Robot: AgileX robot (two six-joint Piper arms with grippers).
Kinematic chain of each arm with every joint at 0, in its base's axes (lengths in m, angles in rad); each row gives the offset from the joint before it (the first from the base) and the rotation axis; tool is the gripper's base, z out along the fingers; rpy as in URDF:
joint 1: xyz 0 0 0.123 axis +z
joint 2: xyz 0 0 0 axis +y
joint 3: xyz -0.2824 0 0.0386 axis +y
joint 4: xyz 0.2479 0 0.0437 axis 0.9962 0 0.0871
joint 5: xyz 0 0 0 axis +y
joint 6: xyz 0.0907 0 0.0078 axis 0.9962 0 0.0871
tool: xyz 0 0 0 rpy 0 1.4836 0
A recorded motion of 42 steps. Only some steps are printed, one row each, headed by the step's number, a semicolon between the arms.
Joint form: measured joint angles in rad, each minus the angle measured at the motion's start. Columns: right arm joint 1, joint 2, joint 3, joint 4, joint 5, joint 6; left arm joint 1, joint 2, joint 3, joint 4, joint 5, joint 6.
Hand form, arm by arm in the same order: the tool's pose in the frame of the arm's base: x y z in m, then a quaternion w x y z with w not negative. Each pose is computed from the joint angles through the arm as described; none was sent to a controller.
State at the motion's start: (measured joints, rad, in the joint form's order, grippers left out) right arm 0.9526 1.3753 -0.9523 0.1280 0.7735 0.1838; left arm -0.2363 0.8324 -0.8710 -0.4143 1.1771 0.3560
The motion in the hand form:
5: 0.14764 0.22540 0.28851 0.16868 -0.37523 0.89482 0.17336; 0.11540 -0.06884 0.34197 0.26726 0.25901 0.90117 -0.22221
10: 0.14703 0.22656 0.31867 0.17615 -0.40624 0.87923 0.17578; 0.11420 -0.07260 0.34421 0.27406 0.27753 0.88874 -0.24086
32: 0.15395 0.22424 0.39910 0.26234 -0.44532 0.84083 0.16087; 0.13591 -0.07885 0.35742 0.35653 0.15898 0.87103 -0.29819
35: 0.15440 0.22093 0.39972 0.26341 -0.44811 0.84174 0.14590; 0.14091 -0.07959 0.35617 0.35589 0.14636 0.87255 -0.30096
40: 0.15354 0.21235 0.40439 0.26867 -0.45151 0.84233 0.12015; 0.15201 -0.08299 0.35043 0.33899 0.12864 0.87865 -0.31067
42: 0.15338 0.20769 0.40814 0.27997 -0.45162 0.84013 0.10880; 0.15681 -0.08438 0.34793 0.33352 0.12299 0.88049 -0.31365
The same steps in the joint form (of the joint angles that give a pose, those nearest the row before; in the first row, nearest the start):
5: 0.0000 -0.0137 -0.0820 0.0219 0.0865 -0.0960; 0.0000 0.0000 0.0000 -0.0800 0.0000 0.0371
10: 0.0000 -0.0246 -0.1901 0.0257 0.1935 -0.1531; 0.0000 0.0000 0.0000 -0.1340 0.0000 0.0907
32: 0.0000 -0.0246 -0.4890 -0.0732 0.3518 -0.2130; 0.0000 0.0214 0.0000 -0.2460 -0.2461 -0.0373
35: 0.0000 -0.0286 -0.4910 -0.1012 0.3699 -0.2130; 0.0000 0.0372 0.0000 -0.2499 -0.2659 -0.0519
40: 0.0000 -0.0453 -0.4986 -0.1523 0.4084 -0.2130; 0.0000 0.0833 0.0000 -0.2719 -0.2809 -0.0655
42: 0.0000 -0.0579 -0.5005 -0.1828 0.4121 -0.2130; 0.0000 0.1029 0.0000 -0.2816 -0.2892 -0.0656

